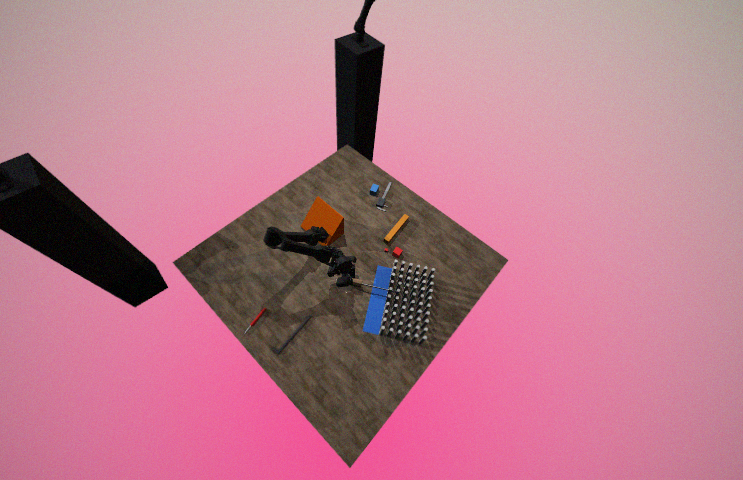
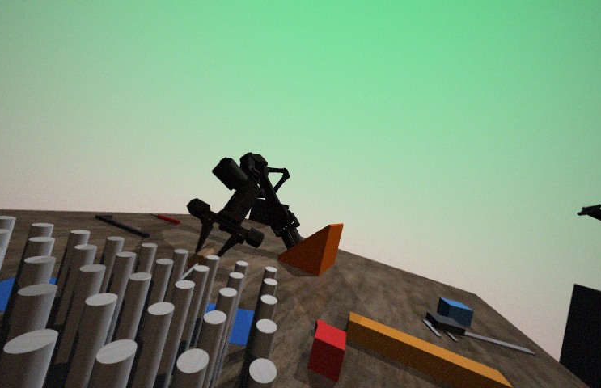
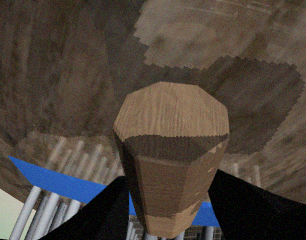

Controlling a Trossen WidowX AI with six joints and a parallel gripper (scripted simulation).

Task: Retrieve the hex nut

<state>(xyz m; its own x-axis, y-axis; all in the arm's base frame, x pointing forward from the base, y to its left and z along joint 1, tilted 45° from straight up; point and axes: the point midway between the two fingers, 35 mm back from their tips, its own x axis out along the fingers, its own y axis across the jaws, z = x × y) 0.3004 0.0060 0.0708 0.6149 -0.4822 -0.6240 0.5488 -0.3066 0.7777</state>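
Now: gripper tip 140 mm short of the blue taped strip, 60 mm to the right of it and 40 mm above it. Round my gripper tip: red cube: 310 mm to the left, 20 mm below, 10 mm ahead; red screwdriver: 500 mm to the right, 140 mm behind, 30 mm below; orange bar: 410 mm to the left, 110 mm behind, 20 mm below.
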